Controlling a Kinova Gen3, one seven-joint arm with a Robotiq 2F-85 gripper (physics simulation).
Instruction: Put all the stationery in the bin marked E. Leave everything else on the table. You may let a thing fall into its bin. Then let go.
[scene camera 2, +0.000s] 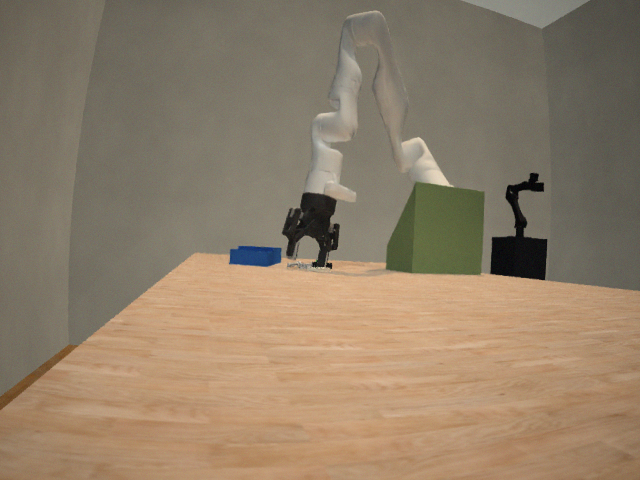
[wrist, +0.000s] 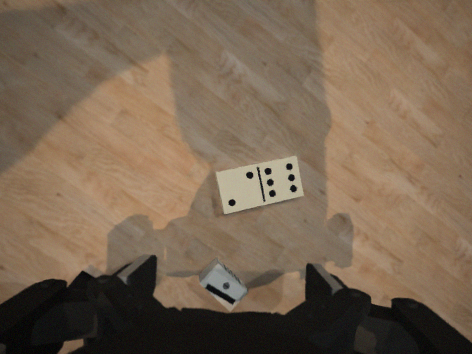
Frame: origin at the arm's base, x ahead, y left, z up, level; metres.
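Seen in the pictures: gripper, between the fingertips: (scene camera 2: 306, 263) (wrist: 230, 276); arm's base, origin of its link: (scene camera 2: 448, 215).
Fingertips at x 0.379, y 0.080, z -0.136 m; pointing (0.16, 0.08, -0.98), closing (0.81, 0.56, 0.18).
Pixels of each thing's top centre, then the offset from my fingertips to it. Level surfaces: height alone.
- small grey pencil sharpener, centre of its top: (wrist: 224, 288) 0.001 m ahead, 0.007 m right, 0.000 m up
- blue bin, centre of its top: (scene camera 2: 258, 247) 0.092 m ahead, 0.147 m right, 0.028 m up
- cream domino, centre of its top: (wrist: 261, 184) (scene camera 2: 319, 267) 0.016 m back, 0.053 m left, 0.004 m down
- wooden table, height of its surface: 0.011 m down
A small grey pencil sharpener (wrist: 225, 284) with a dark slot and a screw lies on the table, between my spread fingertips in the wrist view. My gripper (scene camera 2: 308, 260) (wrist: 230, 276) is open and empty, low at the table top around the sharpener. In the scene view the small things under the gripper are too small to tell apart. A blue bin (scene camera 2: 254, 256) stands left of the gripper in the scene view; no letter can be read on it.
A cream domino (wrist: 260, 185) lies flat just beyond the sharpener in the wrist view. A large green block-like box (scene camera 2: 447, 229) stands right of the gripper in the scene view. A black arm on a black stand (scene camera 2: 518, 257) is farther right. The wooden table (scene camera 2: 320, 361) extends toward the scene camera.
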